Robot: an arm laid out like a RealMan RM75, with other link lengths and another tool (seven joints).
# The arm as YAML. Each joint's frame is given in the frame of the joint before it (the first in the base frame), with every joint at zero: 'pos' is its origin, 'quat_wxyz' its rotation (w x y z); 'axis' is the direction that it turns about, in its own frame. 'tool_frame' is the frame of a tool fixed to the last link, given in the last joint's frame.
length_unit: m
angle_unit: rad
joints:
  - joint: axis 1
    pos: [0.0, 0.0, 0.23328]
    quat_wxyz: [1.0, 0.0, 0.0, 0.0]
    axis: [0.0, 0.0, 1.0]
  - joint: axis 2
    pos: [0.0, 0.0, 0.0]
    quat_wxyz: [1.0, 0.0, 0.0, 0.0]
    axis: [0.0, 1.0, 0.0]
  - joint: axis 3
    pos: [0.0, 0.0, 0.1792]
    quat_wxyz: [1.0, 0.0, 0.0, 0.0]
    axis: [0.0, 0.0, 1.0]
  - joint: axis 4
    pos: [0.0, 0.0, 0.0]
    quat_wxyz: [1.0, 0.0, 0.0, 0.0]
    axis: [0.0, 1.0, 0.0]
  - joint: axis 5
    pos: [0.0, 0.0, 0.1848]
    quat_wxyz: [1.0, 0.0, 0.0, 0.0]
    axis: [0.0, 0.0, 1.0]
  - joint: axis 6
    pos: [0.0, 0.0, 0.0]
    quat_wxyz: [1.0, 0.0, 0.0, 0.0]
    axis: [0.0, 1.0, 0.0]
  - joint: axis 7
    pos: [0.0, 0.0, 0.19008]
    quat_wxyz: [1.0, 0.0, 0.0, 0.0]
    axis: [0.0, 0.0, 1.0]
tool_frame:
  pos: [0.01, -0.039, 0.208]
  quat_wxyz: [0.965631, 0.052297, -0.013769, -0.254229]
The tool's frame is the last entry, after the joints.
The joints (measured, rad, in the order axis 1, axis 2, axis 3, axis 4, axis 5, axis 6, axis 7), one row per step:
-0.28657 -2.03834 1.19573 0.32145 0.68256 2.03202 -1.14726
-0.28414 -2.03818 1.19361 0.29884 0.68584 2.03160 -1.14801
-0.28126 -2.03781 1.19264 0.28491 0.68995 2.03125 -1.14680
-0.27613 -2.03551 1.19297 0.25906 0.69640 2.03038 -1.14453
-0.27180 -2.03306 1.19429 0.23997 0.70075 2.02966 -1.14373
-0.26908 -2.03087 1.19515 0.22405 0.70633 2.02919 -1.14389
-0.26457 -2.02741 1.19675 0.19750 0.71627 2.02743 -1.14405
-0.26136 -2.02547 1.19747 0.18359 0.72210 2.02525 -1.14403
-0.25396 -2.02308 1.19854 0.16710 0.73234 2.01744 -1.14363
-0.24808 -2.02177 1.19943 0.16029 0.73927 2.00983 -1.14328
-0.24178 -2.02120 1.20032 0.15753 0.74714 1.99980 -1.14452
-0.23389 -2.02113 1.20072 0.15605 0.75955 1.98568 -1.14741
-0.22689 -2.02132 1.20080 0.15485 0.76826 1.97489 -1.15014
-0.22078 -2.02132 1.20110 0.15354 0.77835 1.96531 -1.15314
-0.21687 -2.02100 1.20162 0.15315 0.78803 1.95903 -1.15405
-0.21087 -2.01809 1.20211 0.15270 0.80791 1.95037 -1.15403
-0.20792 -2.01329 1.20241 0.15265 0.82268 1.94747 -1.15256
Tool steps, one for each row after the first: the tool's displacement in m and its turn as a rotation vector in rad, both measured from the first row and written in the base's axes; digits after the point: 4 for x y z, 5 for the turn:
-0.0067 0.0031 -0.0032 -0.01288 -0.00416 0.02148
-0.0112 0.0047 -0.0059 -0.02121 -0.00456 0.03529
-0.0195 0.0074 -0.0112 -0.03715 -0.00387 0.06032
-0.0259 0.0092 -0.0153 -0.05008 -0.00306 0.07907
-0.0308 0.0103 -0.0193 -0.06288 -0.00187 0.09316
-0.0392 0.0121 -0.0265 -0.08505 0.00048 0.11718
-0.0441 0.0131 -0.0306 -0.09718 0.00245 0.13157
-0.0523 0.0151 -0.0376 -0.11510 0.00832 0.15567
-0.0577 0.0164 -0.0423 -0.12568 0.01398 0.17124
-0.0626 0.0179 -0.0474 -0.13701 0.02047 0.18578
-0.0684 0.0194 -0.0546 -0.15327 0.02932 0.20318
-0.0734 0.0206 -0.0598 -0.16544 0.03503 0.21787
-0.0777 0.0211 -0.0654 -0.17889 0.04105 0.23011
-0.0801 0.0209 -0.0700 -0.18922 0.04757 0.23634
-0.0836 0.0196 -0.0782 -0.20663 0.06260 0.24332
-0.0853 0.0179 -0.0832 -0.21666 0.07587 0.24378

